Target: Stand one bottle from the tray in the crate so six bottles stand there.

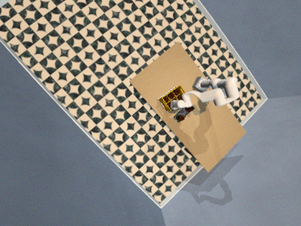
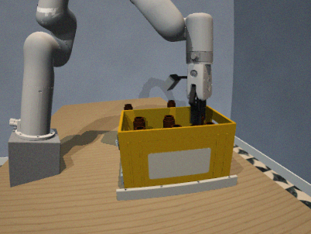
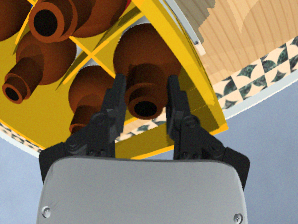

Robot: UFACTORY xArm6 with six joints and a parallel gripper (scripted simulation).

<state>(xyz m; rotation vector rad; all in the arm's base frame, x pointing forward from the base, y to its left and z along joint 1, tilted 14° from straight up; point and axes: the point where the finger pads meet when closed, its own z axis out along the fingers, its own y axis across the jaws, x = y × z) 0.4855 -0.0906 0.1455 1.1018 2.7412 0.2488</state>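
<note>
Now: hand 9 cm past the yellow crate, 4 cm to the left of it and 8 cm above it. Also, from my hand: grey tray 11 cm behind, 21 cm to the left, 15 cm below.
</note>
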